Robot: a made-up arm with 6 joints.
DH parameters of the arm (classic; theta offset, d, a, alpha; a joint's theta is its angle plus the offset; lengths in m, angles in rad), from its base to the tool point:
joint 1: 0 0.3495 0 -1.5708
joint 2: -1.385 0 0.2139 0
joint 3: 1.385 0 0.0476 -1.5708
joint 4: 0 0.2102 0 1.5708
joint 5: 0 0 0.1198 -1.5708
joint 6: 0 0.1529 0 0
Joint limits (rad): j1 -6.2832..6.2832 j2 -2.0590..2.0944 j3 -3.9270..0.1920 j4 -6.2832..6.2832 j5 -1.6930..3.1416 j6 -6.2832..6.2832
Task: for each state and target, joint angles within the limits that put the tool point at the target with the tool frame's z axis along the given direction. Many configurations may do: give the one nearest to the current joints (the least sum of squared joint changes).
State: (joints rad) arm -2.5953 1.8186 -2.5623 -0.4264 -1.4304 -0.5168
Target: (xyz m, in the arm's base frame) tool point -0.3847 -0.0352 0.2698 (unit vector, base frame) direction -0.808 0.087 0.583
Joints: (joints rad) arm -2.9590 1.9995 -2.6317 0.2344 -1.5809 -0.5168
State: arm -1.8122 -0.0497 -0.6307 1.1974 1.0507 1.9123
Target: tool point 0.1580 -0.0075 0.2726 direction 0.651 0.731 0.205
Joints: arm -1.3369 0.0501 -0.2087 0.9953 1.8660 1.9123
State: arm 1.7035 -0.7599 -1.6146 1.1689 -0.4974 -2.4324
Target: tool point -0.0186 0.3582 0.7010 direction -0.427 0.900 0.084
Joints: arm 1.8680 -0.2598 -1.4569 1.1767 0.1574 -2.4324
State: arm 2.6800 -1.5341 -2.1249 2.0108 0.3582 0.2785
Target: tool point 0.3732 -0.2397 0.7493 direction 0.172 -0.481 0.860
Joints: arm 2.3908 -1.3043 -2.3582 1.4256 0.2390 0.2785
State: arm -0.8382 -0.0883 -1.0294 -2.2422 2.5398 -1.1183
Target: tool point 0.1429 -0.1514 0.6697 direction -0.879 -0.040 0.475
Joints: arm -0.1947 -0.0387 -1.2026 -2.2612 2.8667 -1.1183
